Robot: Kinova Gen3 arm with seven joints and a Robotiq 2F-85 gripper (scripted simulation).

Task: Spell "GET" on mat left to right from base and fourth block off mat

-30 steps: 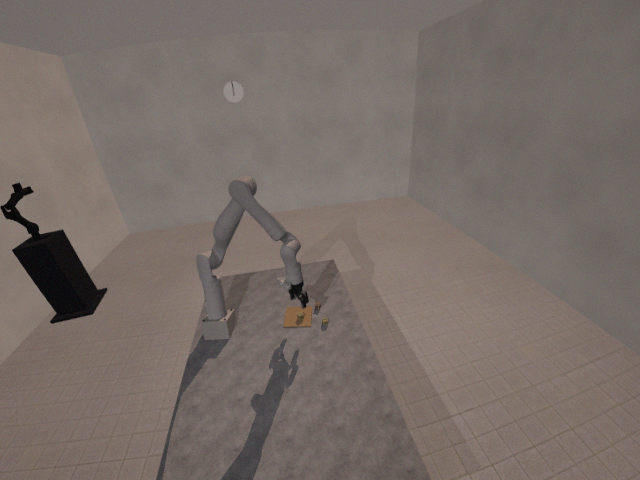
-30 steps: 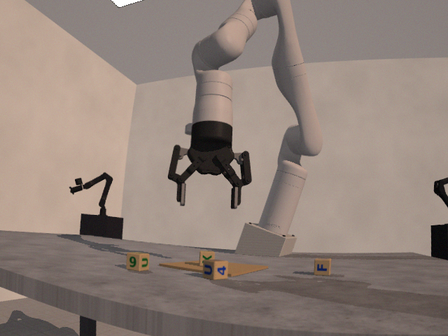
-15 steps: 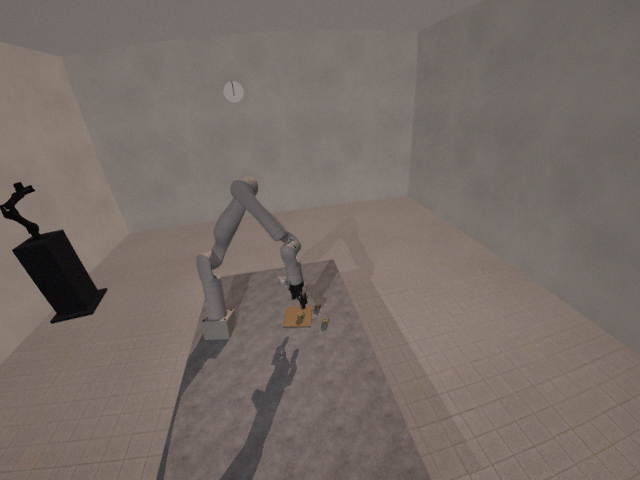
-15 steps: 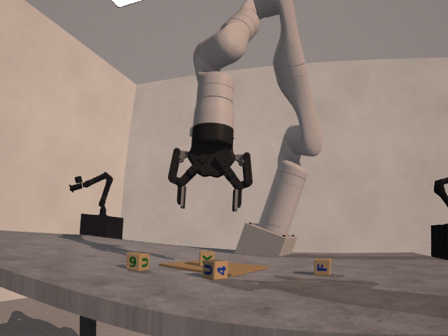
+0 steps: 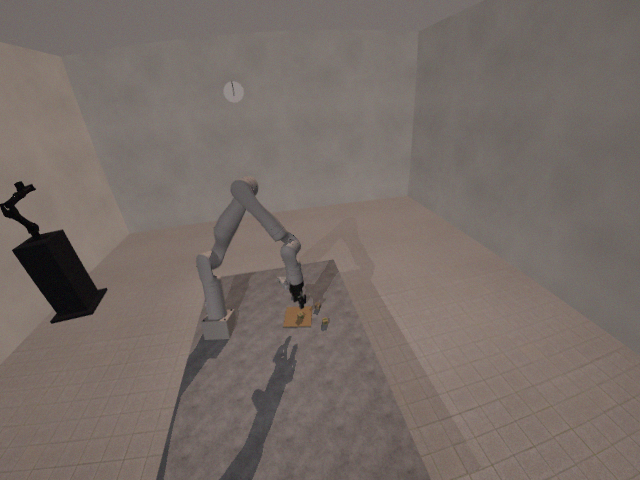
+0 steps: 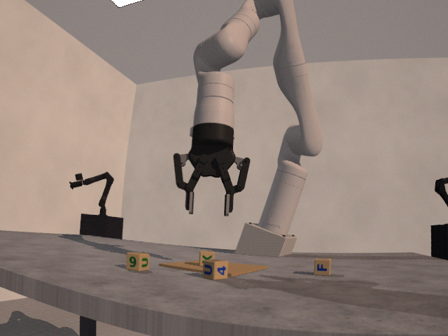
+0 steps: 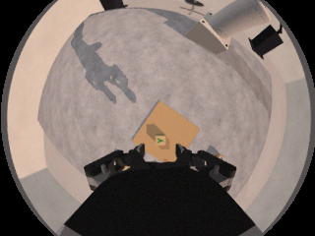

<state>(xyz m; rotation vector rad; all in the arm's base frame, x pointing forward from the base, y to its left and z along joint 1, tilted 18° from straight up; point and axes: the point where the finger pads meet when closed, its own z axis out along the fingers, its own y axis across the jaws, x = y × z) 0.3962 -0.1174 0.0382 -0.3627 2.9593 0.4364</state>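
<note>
Now: the mat 10 mm behind my hand, 20 mm to the left of it and 110 mm below it. Round my hand: E block: 110 mm ahead, 80 mm to the right, 100 mm below; then F block: 20 mm ahead, 200 mm to the left, 100 mm below.
</note>
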